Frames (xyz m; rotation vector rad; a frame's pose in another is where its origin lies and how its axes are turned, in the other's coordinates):
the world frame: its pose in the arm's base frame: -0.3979 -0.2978 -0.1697 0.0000 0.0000 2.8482
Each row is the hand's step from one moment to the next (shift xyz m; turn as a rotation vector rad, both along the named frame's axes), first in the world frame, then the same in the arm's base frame.
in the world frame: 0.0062 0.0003 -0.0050 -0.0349 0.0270 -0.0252
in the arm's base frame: -0.0060 0.0015 -0.0050 0.0256 -0.0359 -0.0252
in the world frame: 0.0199 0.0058 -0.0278 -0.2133 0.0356 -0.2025
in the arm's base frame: -0.0207 0.0002 -0.0278 0.1939 -0.0958 -0.2025
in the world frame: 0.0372 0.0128 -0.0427 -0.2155 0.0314 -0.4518
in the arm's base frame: -0.0393 -0.0015 -0.0427 0.1972 -0.0924 -0.4518
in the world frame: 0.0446 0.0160 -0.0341 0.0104 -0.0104 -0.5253
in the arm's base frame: -0.0473 -0.0024 -0.0341 -0.0069 0.0130 -0.5253
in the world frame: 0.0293 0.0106 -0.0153 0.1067 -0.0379 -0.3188
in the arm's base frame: -0.0311 -0.0017 -0.0153 -0.0912 0.0671 -0.3188
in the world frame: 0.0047 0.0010 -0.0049 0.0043 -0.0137 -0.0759
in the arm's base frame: -0.0048 0.0004 -0.0049 -0.0002 0.0144 -0.0759
